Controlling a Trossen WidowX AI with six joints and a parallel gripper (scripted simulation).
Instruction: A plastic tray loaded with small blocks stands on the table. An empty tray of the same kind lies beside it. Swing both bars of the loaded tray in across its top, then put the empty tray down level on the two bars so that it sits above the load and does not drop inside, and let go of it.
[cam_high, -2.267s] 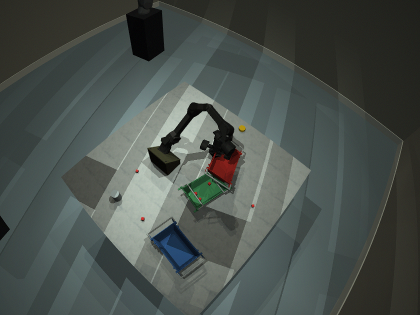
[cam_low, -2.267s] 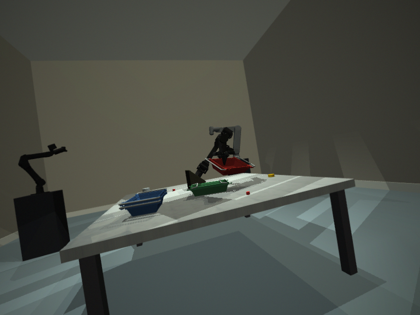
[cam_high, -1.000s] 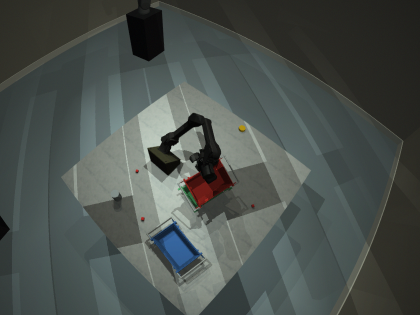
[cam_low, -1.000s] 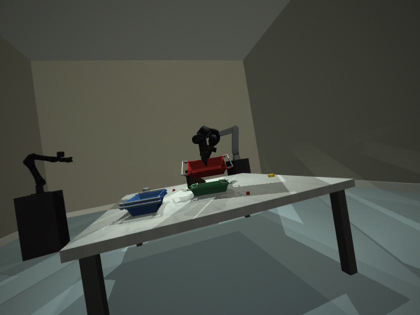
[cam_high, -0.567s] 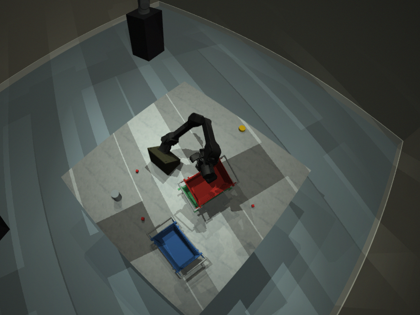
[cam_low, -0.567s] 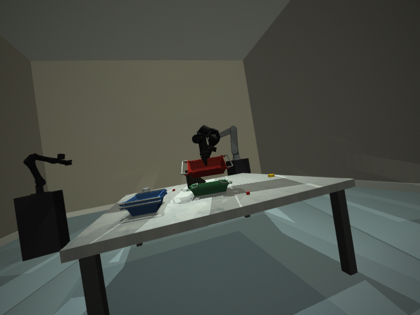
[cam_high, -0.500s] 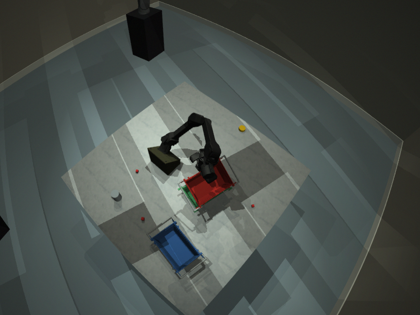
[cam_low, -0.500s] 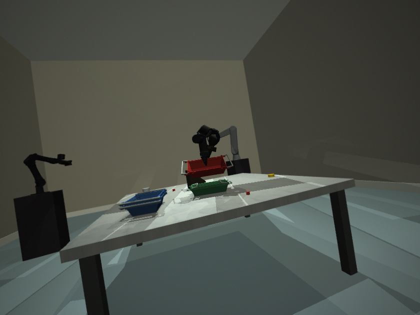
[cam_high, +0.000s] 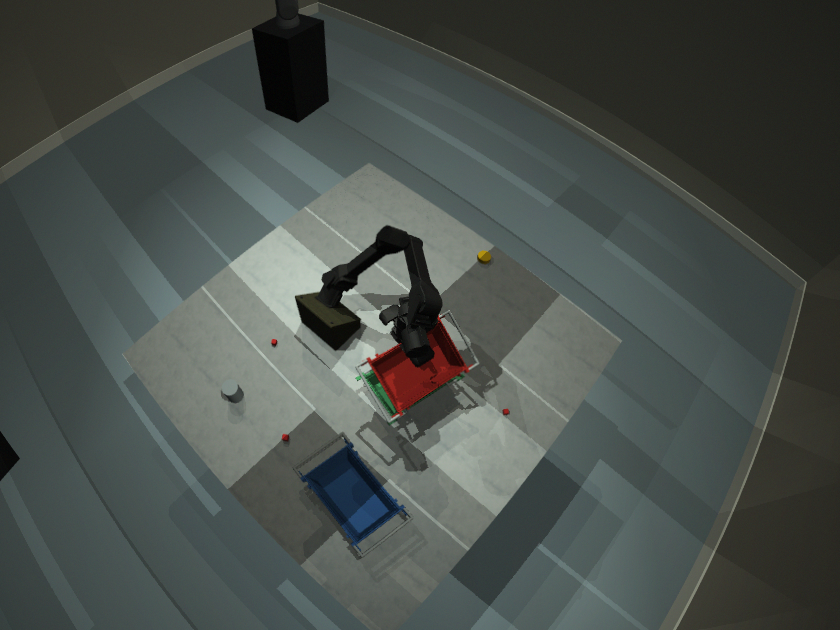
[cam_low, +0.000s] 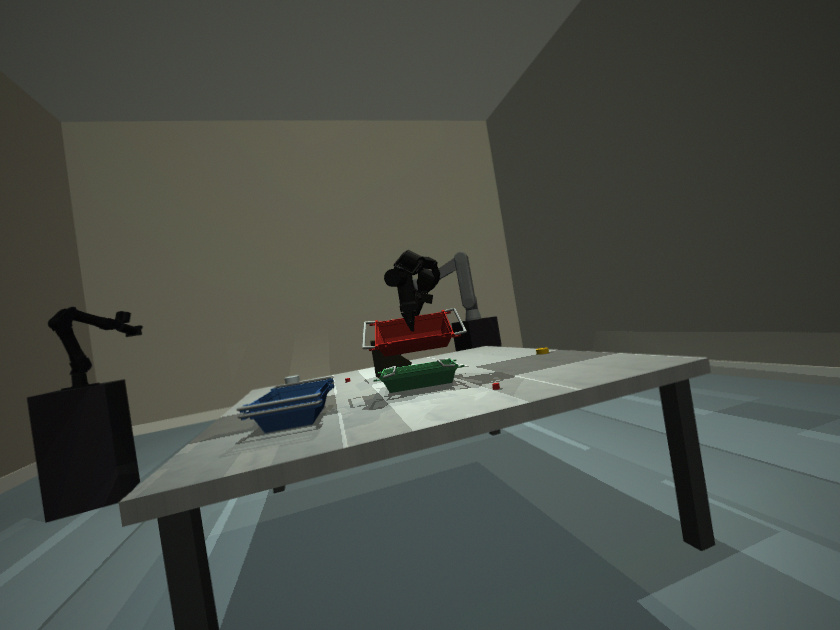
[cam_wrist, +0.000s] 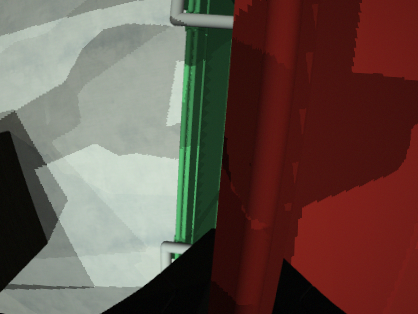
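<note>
Now: the red tray 7 cm ahead of my gripper tip and 3 cm to the right of it. Also, from my gripper tip: yellow disc: 56 cm to the left, 17 cm below, 1 cm behind; then grey cylinder: 39 cm to the right, 39 cm behind, 14 cm below.
</note>
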